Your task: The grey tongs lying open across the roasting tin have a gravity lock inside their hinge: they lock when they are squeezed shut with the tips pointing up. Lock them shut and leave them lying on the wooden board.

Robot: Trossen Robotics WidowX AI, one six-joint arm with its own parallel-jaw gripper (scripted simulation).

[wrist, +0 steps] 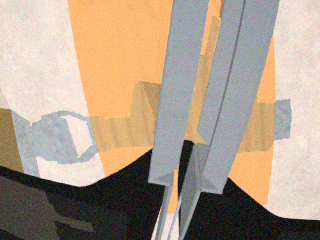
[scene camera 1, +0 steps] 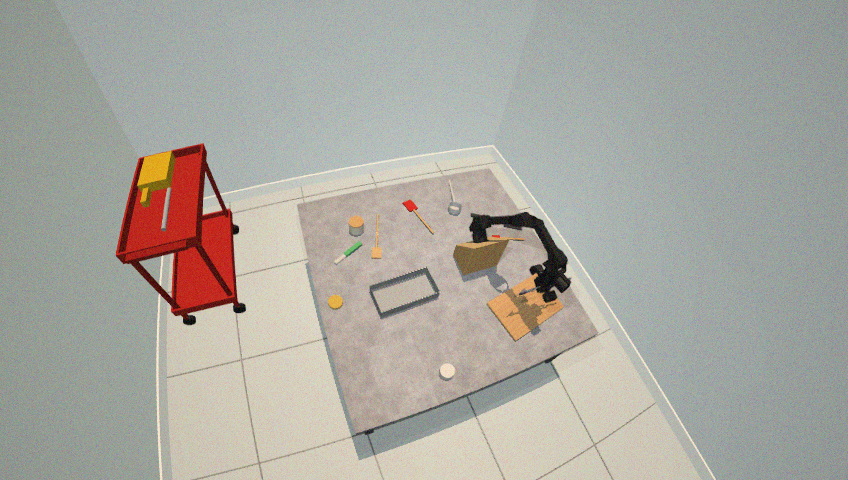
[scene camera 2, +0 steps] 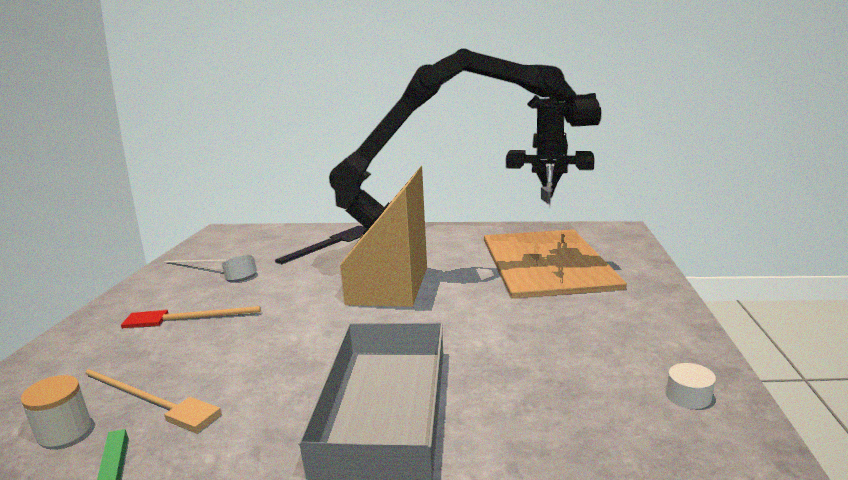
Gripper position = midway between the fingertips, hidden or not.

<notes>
In view: my gripper [scene camera 2: 549, 197], a jar [scene camera 2: 57, 414], a white puck [scene camera 2: 691, 386], a red spatula [scene camera 2: 149, 318], a wooden board [scene camera 2: 531, 264] and a grey roasting tin [scene camera 2: 378, 405].
My gripper shows as well in the wrist view [wrist: 177, 147]. The wooden board shows as well in the wrist view [wrist: 121, 58] and in scene camera 1 [scene camera 1: 518, 315]. The grey roasting tin shows as well in scene camera 1 [scene camera 1: 390, 296]. The wrist view does not show the jar: it is out of frame. The wrist view misses the white puck: it is out of frame.
</notes>
